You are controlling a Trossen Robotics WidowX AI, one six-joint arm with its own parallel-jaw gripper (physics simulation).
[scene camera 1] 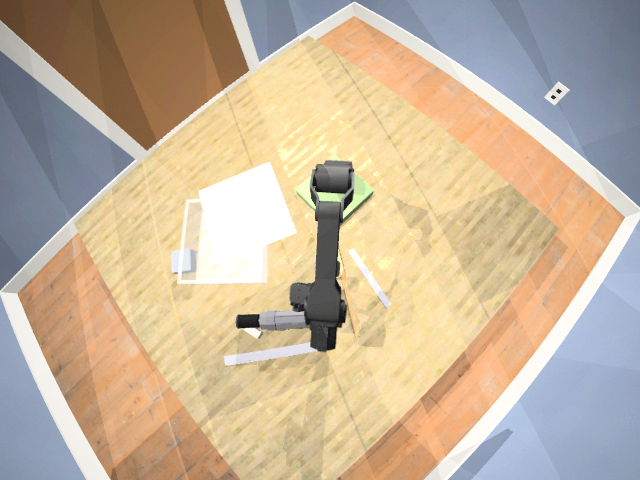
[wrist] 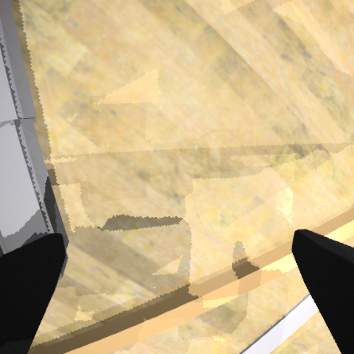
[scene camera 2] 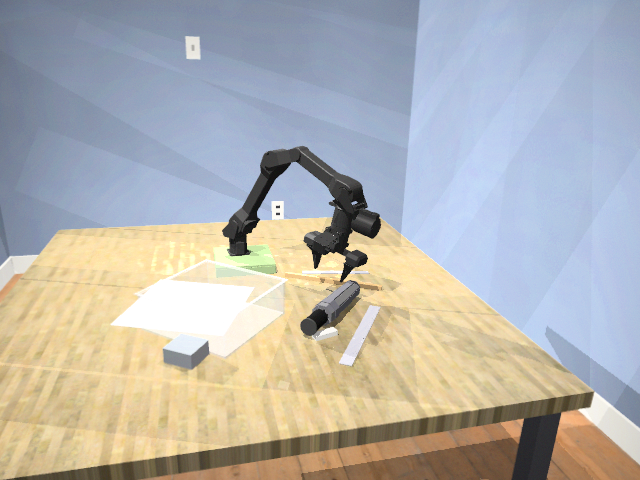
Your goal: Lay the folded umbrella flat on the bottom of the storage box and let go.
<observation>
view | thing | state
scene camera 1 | folded umbrella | -
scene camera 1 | storage box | on the table
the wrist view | my gripper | -
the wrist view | folded umbrella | -
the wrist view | thin wooden stick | on the table
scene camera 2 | my gripper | -
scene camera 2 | folded umbrella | -
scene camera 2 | storage box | -
</observation>
